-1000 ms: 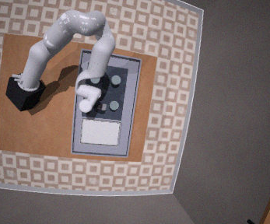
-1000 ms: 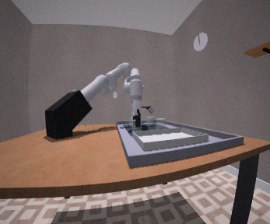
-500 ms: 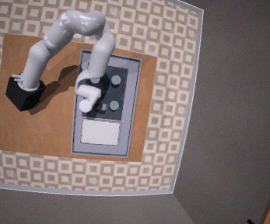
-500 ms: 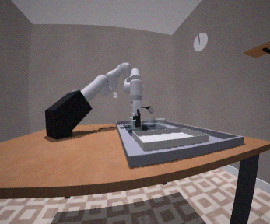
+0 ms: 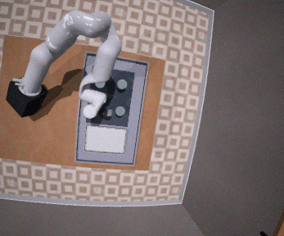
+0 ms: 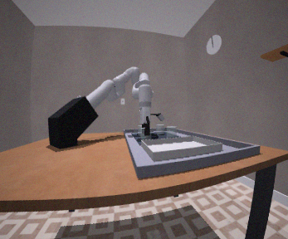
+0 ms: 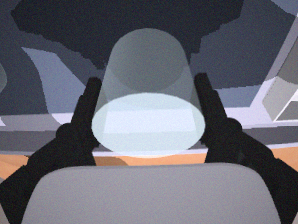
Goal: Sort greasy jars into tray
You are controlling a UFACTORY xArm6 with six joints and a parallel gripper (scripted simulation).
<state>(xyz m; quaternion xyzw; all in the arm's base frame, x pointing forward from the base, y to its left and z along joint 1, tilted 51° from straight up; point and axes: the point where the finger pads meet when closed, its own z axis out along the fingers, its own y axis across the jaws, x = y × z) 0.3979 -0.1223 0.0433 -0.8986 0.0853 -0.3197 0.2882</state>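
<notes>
My gripper is now 23 cm to the left of the white tray, 10 cm short of it and 4 cm above it. Round my hand: dark drying mat: 9 cm to the left, 9 cm ahead, 5 cm below; then steel table top: 11 cm ahead, 5 cm below, 2 cm to the right.
</notes>
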